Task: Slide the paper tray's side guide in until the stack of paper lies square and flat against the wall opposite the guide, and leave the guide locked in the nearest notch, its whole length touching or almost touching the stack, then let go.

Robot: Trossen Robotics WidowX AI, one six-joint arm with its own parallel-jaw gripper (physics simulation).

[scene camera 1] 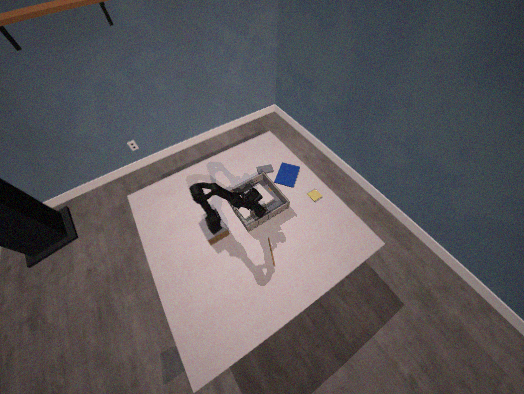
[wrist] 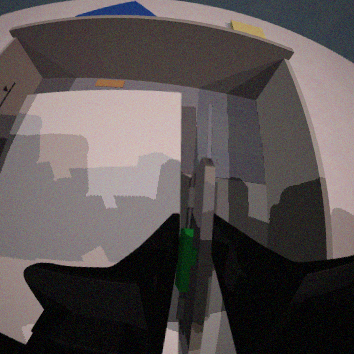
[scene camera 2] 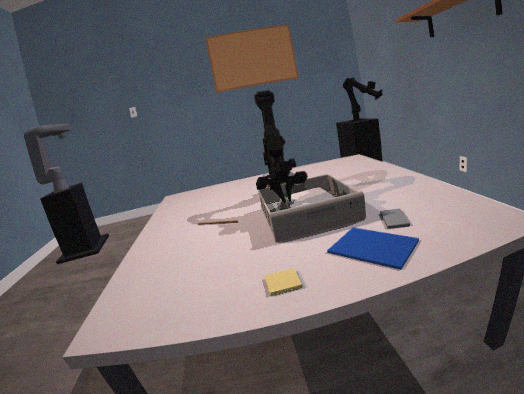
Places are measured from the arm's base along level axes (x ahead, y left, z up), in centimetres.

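Pixels of known places: gripper, between the fingertips: (scene camera 1: 260,206) (wrist: 192,219); arm's base, origin of its link: (scene camera 1: 214,227).
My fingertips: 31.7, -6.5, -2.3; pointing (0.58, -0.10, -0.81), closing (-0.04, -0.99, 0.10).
For each thing: its top centre in the pictures, then the offset to it from my fingertips, as dx, dy, dz. "spot": a spot on its surface instead.
- grey paper tray, centre of its top: (wrist: 62,170) (scene camera 2: 304,189) (scene camera 1: 256,196) +1.9, +6.5, +3.6
- white paper stack, centre of its top: (wrist: 64,217) (scene camera 2: 311,200) (scene camera 1: 252,199) +0.2, +9.3, -1.9
- side guide, a spot on its surface: (wrist: 207,182) spot: +1.8, -0.6, +1.9
- blue book, centre of its top: (wrist: 120,21) (scene camera 2: 373,244) (scene camera 1: 287,174) +36.6, +10.7, -5.2
- yellow notepad, centre of its top: (scene camera 2: 282,279) (wrist: 249,30) (scene camera 1: 314,194) +37.4, -16.1, -4.9
- grey box, centre of its top: (scene camera 2: 394,216) (scene camera 1: 264,169) +27.0, +26.1, -5.0
- brown stick, centre of its top: (scene camera 2: 217,221) (scene camera 1: 271,251) -13.8, -25.5, -5.3
The grey paper tray (scene camera 1: 289,204) (scene camera 2: 320,218) (wrist: 150,50) stands on the table. A white paper stack (wrist: 125,125) lies in it, left of the guide in the wrist view; a narrow strip of tray floor seems to show between the stack and the left wall. The side guide (wrist: 207,182) is a thin upright grey plate with a green part (wrist: 186,260) on its stack side. At its far end a narrow gap shows between guide and stack; nearer, the fingers hide the contact. My gripper (scene camera 2: 285,203) (wrist: 192,219) is down inside the tray, shut on the guide and its green part.
A blue book (scene camera 1: 287,175) (scene camera 2: 374,247) (wrist: 120,9), a yellow notepad (scene camera 1: 314,195) (scene camera 2: 283,281) (wrist: 248,29) and a grey box (scene camera 1: 265,169) (scene camera 2: 395,218) lie beyond the tray. A brown stick (scene camera 1: 271,251) (scene camera 2: 218,222) lies beside it. The tray walls stand around my fingers.
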